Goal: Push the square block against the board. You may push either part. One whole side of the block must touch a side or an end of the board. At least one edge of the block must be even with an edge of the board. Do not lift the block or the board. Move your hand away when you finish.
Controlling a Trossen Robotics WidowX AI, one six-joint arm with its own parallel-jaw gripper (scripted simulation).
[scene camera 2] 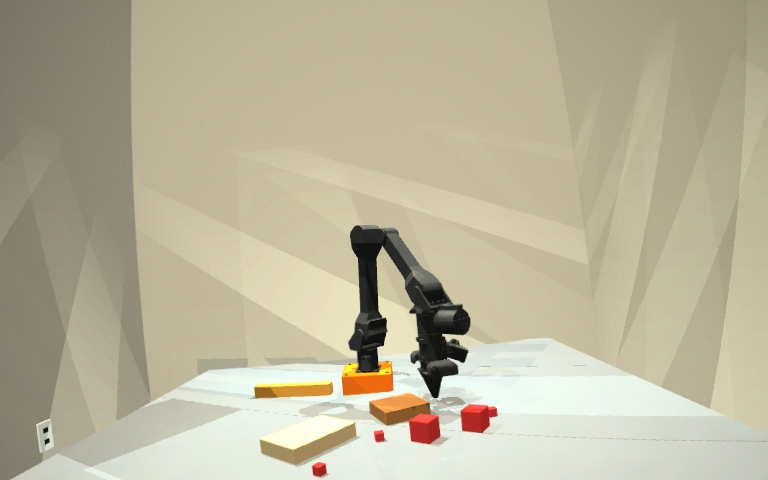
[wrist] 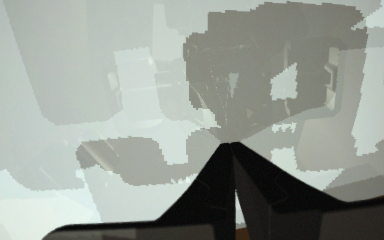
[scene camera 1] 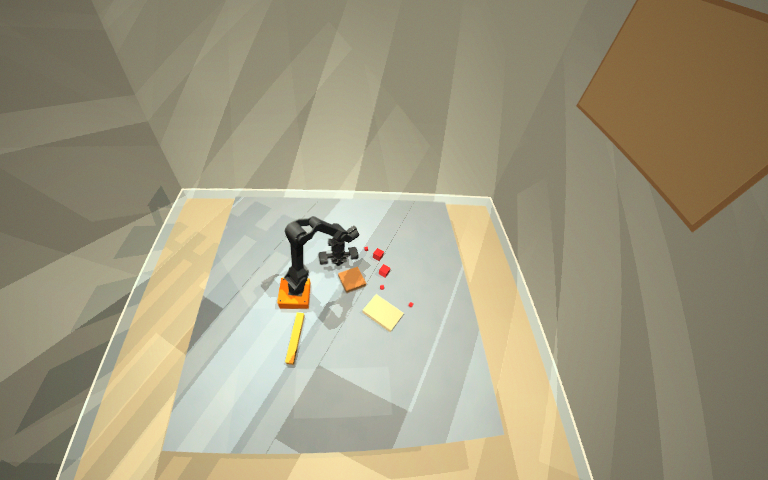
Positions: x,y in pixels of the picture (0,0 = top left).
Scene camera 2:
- gripper: 435,397
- square block: 397,409
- long narrow yellow-orange board: 295,389
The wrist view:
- gripper: 230,152
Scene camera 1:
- flat cream slab: 382,312
